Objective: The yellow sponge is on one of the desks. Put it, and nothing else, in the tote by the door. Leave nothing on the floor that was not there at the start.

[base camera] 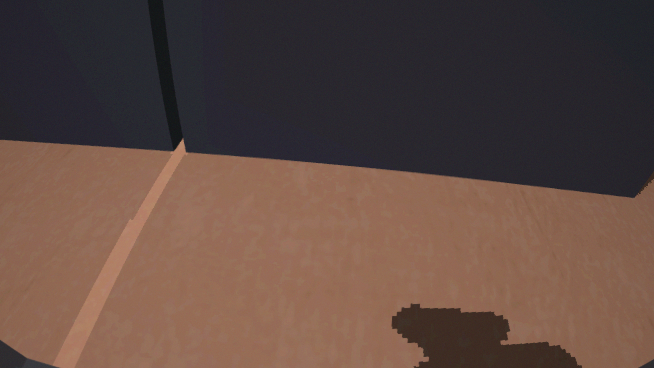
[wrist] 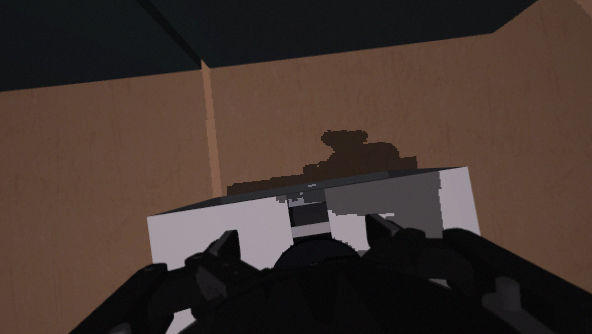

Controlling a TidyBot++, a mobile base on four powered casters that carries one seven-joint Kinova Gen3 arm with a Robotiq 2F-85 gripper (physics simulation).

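Frame: origin at the arm's base, x right, y ahead, z up, level; metres.
Seen in the pictures: gripper, fingertip midpoint: [wrist: 303,236].
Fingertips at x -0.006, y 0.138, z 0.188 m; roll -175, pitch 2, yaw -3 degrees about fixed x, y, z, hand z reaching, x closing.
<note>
A point is followed by its place in that frame.
My gripper [wrist: 303,236] @[x -0.006, y 0.138, z 0.187 m] is open, with its two dark fingers apart and no object between them in the wrist view. It hangs over the robot's own white and grey base [wrist: 200,225] @[x -0.169, y 0.125, z -0.014 m]. The yellow sponge does not show in either view. The tote does not show in either view, and neither does the door. No desk top can be made out.
A large dark upright panel [base camera: 400,85] @[x 0.094, y 0.552, z -0.246 m] [wrist: 350,25] @[x 0.189, y 0.547, z -0.260 m] stands across the way ahead, with a narrow gap toward its left and a corner at the right. The brown floor [base camera: 300,250] @[x -0.028, y 0.379, z -0.396 m] [wrist: 100,150] @[x -0.637, y 0.358, z -0.396 m] carries a thin light strip and the robot's shadow.
</note>
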